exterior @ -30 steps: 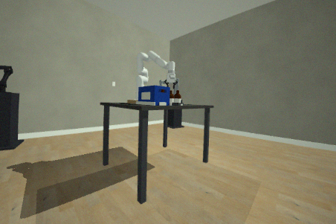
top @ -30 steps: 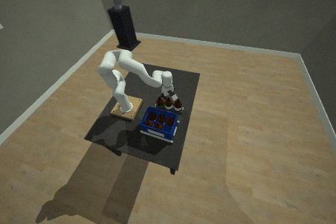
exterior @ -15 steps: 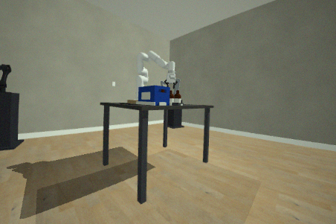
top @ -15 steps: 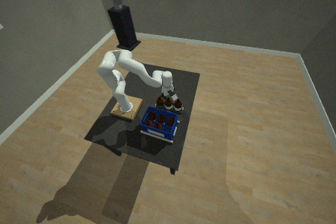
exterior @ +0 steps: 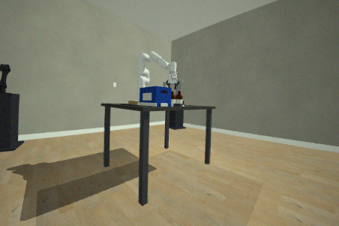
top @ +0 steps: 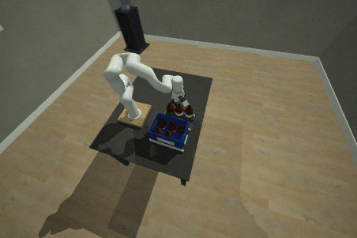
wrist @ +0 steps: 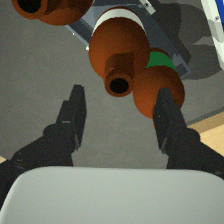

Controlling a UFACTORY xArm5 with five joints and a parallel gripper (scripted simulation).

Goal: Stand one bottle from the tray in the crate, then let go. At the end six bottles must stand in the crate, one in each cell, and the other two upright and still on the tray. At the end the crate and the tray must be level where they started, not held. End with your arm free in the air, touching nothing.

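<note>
My gripper is now 18 cm above the tray. The rest, counted from my hand: blue crate 23 cm to the right, 11 cm below, 3 cm ahead.
</note>
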